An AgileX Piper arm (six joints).
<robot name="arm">
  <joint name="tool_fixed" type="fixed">
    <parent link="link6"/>
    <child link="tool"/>
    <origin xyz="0 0 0" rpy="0 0 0"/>
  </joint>
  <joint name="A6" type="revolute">
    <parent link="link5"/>
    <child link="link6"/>
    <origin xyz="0 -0.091 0" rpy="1.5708 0 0"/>
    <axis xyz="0 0 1"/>
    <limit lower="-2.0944" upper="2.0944"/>
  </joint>
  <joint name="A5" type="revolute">
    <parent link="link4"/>
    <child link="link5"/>
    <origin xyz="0 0 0" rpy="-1.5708 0 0"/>
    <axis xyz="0 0 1"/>
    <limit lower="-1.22" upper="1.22"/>
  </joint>
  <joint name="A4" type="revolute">
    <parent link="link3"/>
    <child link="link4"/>
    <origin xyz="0.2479 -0.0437 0" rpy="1.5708 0 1.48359"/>
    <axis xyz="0 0 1"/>
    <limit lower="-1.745" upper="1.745"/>
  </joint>
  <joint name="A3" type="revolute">
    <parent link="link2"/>
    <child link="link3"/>
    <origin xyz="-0.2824 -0.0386 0" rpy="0 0 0"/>
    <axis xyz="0 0 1"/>
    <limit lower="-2.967" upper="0"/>
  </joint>
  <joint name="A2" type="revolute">
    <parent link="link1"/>
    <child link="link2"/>
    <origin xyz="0 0 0" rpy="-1.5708 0 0"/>
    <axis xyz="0 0 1"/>
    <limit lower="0" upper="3.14"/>
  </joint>
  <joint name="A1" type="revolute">
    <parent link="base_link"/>
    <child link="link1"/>
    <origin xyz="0 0 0.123" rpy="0 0 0"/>
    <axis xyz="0 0 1"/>
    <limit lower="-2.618" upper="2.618"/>
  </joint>
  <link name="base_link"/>
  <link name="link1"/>
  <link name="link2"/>
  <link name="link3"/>
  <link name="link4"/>
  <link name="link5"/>
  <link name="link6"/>
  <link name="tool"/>
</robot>
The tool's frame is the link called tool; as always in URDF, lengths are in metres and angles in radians.
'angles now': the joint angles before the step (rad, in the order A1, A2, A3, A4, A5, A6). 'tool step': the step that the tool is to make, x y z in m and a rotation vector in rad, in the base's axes. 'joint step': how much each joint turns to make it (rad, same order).
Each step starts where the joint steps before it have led.
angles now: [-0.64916, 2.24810, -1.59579, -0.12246, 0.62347, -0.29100]
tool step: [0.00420, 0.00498, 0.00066, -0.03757, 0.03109, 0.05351]
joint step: [0.02034, 0.00001, -0.00163, -0.05531, 0.00382, -0.00441]
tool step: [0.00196, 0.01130, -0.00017, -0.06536, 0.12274, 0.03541]
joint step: [0.04567, -0.00002, 0.00002, -0.16965, 0.08089, 0.08969]
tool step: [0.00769, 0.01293, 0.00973, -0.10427, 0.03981, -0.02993]
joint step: [0.05795, -0.01460, -0.00001, -0.18319, 0.05066, 0.18329]
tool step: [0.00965, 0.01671, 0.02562, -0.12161, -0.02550, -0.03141]
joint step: [0.06461, -0.04621, 0.00001, -0.16162, 0.04741, 0.17947]
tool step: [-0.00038, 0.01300, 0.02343, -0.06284, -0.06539, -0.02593]
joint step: [0.03460, -0.06542, 0.03494, -0.08017, 0.00342, 0.12024]
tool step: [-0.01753, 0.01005, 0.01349, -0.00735, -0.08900, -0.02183]
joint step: [0.00158, -0.09972, 0.12189, -0.04492, -0.06968, 0.11521]
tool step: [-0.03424, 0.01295, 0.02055, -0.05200, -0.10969, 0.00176]
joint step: [-0.00647, -0.16543, 0.19844, -0.14704, -0.10233, 0.18273]
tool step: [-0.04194, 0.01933, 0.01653, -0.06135, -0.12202, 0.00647]
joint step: [-0.00001, -0.18815, 0.22363, -0.23017, -0.08452, 0.26824]
